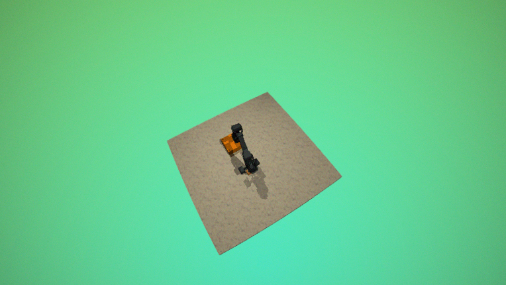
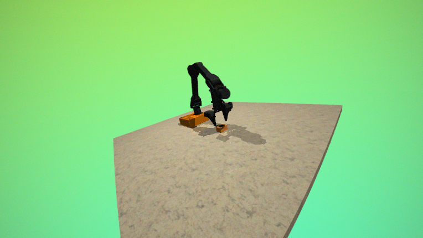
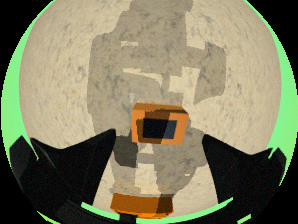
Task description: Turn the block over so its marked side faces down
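Now: the orange block 20 mm below my gripper tip.
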